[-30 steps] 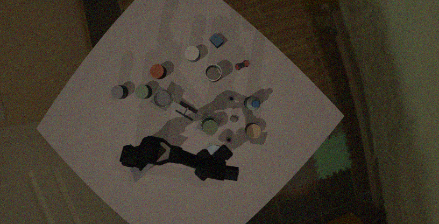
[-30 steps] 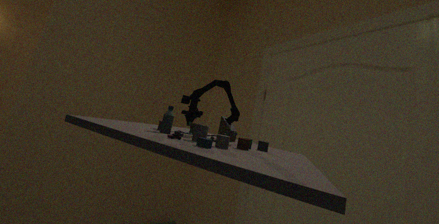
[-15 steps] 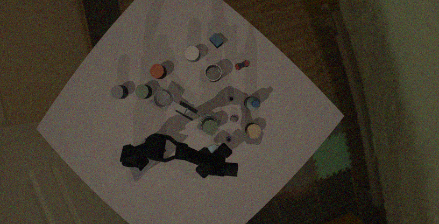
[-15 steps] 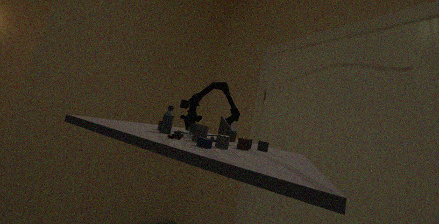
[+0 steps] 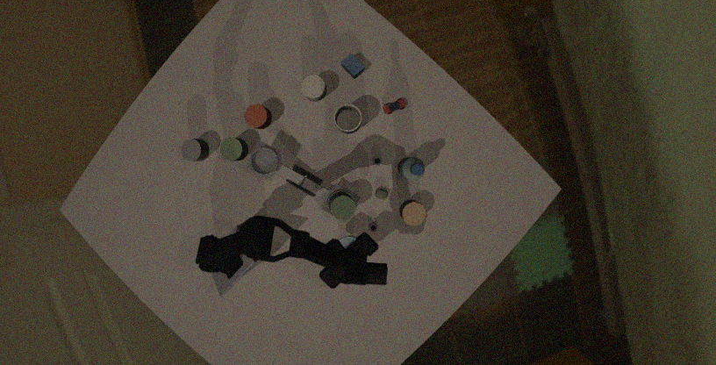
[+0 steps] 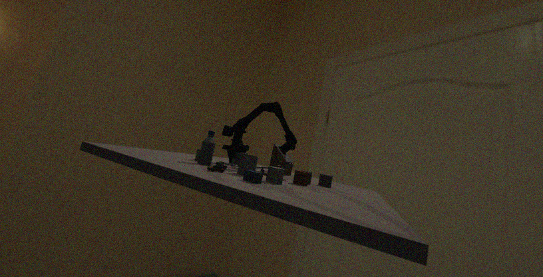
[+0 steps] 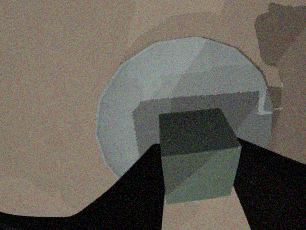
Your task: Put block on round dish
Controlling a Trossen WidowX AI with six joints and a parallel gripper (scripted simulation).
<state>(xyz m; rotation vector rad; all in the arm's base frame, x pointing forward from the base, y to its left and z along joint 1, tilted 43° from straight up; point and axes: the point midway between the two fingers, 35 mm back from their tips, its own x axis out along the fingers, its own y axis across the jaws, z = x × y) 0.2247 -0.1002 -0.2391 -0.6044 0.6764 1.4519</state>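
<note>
My gripper tip is now 10 mm below the teal block. The rest, counted from my gripper tip: yellow cylinder: 240 mm ahead, 40 mm to the right, 20 mm above; pale blue round dish: 10 mm below; balance beam: 70 mm ahead, 260 mm to the left, 20 mm above.
</note>
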